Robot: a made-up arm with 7 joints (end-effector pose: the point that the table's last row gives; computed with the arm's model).
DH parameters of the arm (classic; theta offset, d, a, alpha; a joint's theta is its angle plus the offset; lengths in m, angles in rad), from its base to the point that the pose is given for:
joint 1: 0 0.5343 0 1.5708
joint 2: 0 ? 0 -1.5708
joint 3: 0 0.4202 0.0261 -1.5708
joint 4: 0 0.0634 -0.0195 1.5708
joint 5: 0 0.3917 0 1.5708
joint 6: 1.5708 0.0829 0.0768 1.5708
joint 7: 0 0.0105 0 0
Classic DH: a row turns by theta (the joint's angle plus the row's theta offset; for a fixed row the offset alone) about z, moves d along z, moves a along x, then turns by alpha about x.
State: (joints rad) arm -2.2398 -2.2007 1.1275 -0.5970 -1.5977 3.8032 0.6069
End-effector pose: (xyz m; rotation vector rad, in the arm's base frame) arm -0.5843 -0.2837 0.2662 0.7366 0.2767 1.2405
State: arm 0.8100 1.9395 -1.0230 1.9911 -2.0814 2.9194 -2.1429
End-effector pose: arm -0.0825 -0.5321 0.6753 -0.5116 -0.0804 0.3440
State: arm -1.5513 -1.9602 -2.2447 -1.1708 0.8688 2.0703 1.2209
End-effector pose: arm 0.2045 -0.4534 0.1756 -2.0315 0.7887 -1.4491
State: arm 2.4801 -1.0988 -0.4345 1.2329 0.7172 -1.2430 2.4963
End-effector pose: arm -0.3480 0.5427 0.3723 1.2558 -0.2748 0.9055
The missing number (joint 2, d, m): 0.0753
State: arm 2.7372 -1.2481 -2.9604 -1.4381 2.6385 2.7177 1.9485
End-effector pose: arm -0.4879 0.3583 0.4090 -1.3501 -1.0913 1.5497
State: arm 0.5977 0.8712 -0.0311 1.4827 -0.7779 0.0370 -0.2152
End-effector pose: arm -0.0269 -0.1290 1.2500 2.2401 0.4230 1.3435
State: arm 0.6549 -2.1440 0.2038 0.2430 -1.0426 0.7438 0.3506
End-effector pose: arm 0.5941 0.4418 0.0411 2.3257 1.1911 0.3126
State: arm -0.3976 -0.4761 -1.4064 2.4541 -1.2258 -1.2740 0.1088
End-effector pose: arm -0.0801 -0.4161 0.6618 0.2468 0.9613 2.7866
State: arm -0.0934 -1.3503 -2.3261 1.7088 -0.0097 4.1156 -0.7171
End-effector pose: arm 0.2403 -0.3458 0.8613 -0.3573 1.9251 0.4434
